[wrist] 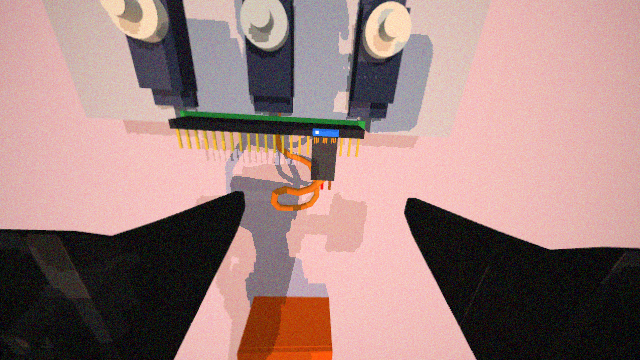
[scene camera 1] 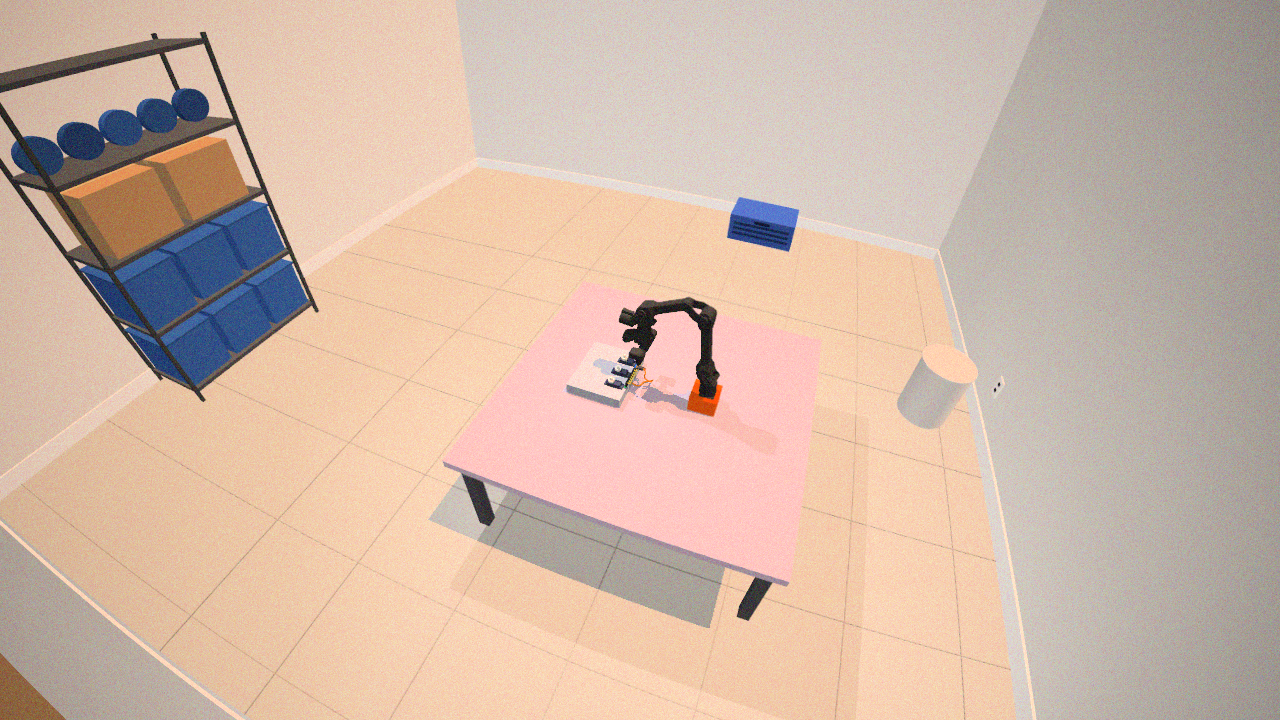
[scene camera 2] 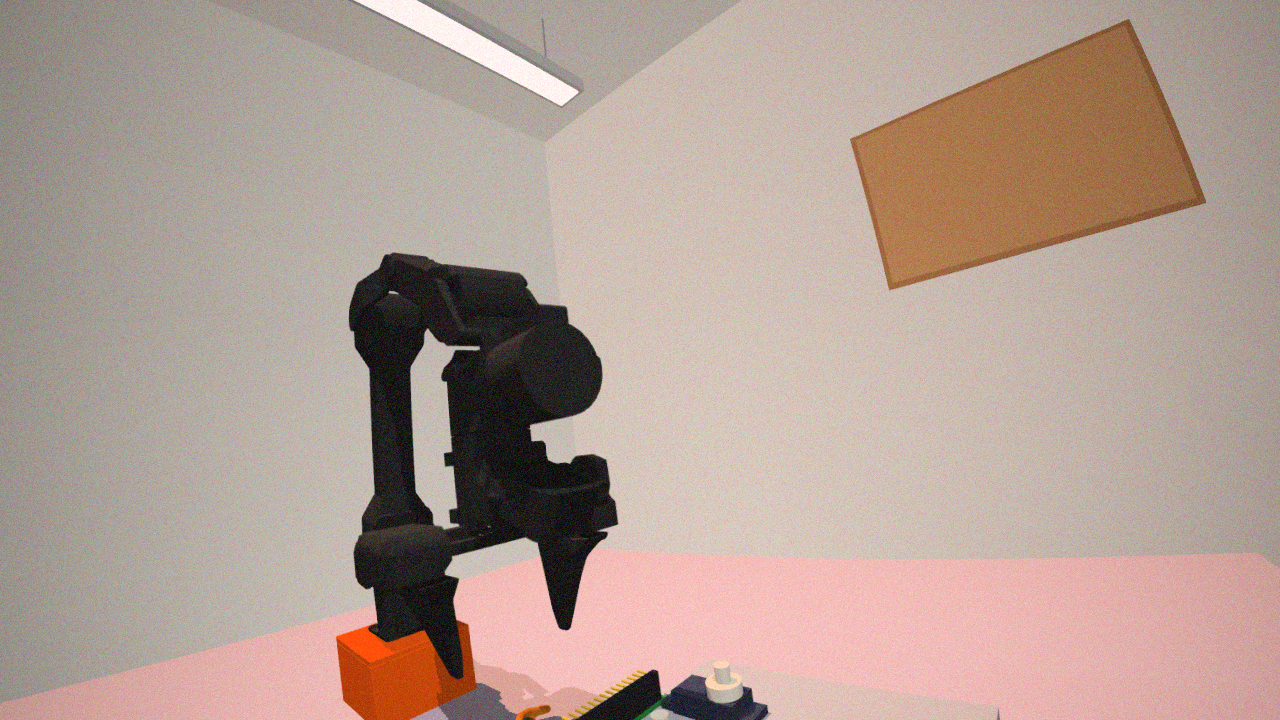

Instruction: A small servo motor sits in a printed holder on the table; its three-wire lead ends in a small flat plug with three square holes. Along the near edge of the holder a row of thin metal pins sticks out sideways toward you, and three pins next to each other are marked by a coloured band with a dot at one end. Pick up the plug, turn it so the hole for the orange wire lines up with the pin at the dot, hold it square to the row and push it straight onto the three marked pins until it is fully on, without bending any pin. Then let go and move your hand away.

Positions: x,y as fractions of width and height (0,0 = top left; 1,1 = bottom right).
Note:
The gripper (scene camera 2: 0.40,0.90) is open, holding nothing.
The gripper shows as well in the wrist view (wrist: 0.51,0.56).

